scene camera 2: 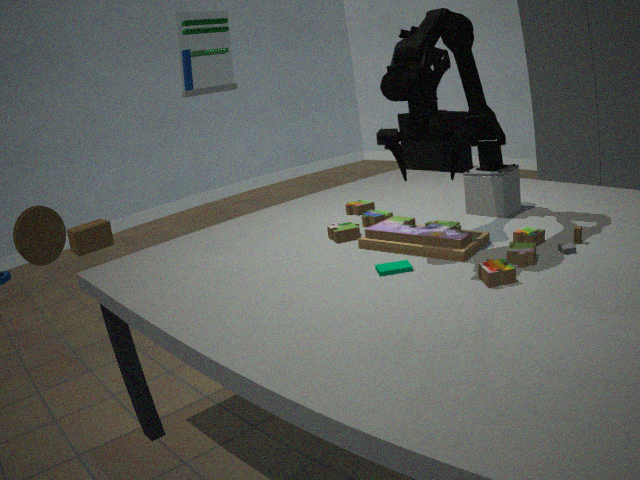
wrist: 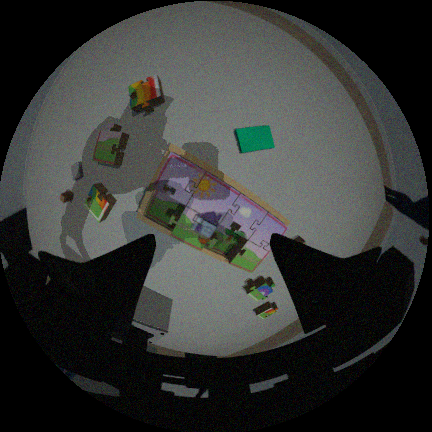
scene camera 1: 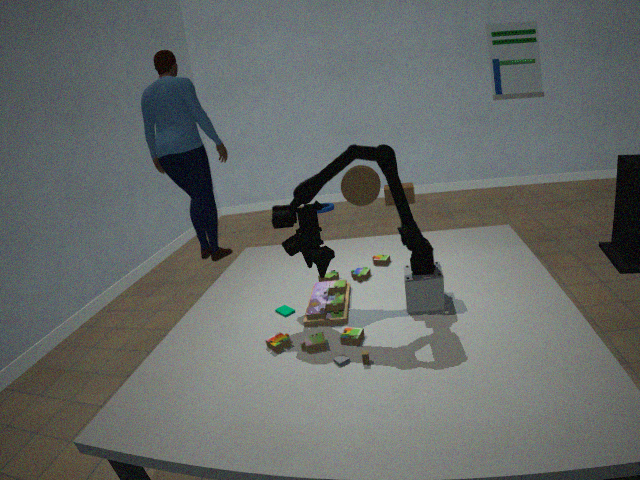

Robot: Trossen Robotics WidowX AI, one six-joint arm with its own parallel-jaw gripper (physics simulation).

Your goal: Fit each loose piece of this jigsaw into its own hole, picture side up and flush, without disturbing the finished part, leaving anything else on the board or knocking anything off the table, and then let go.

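The jigsaw board (scene camera 1: 325,323) (scene camera 2: 413,250) (wrist: 250,199) holds a finished part (scene camera 1: 319,297) (scene camera 2: 413,232) (wrist: 212,202). Dark, hole-like areas show along its green side in the wrist view. Loose pieces lie picture side up: an orange-red one (scene camera 1: 279,341) (scene camera 2: 497,273) (wrist: 145,93), a pink-green one (scene camera 1: 315,342) (scene camera 2: 522,255) (wrist: 107,147) and a green-orange one (scene camera 1: 352,335) (scene camera 2: 528,235) (wrist: 100,202) near one end; a blue-green one (scene camera 1: 360,273) (scene camera 2: 376,217) (wrist: 260,288), an orange-green one (scene camera 1: 381,259) (scene camera 2: 359,207) (wrist: 266,310) and a partly hidden green one (scene camera 1: 330,275) (scene camera 2: 343,231) near the other. My gripper (scene camera 1: 321,271) (scene camera 2: 429,179) (wrist: 213,239) is open, empty, above the board.
A green slab (scene camera 1: 284,310) (scene camera 2: 393,267) (wrist: 255,138) lies beside the board's long side. A grey chip (scene camera 1: 341,360) (scene camera 2: 567,249) (wrist: 77,170) and a small brown block (scene camera 1: 365,357) (scene camera 2: 577,235) (wrist: 66,196) lie beyond the near pieces. The arm's base (scene camera 1: 423,294) (scene camera 2: 491,192) stands opposite the slab.
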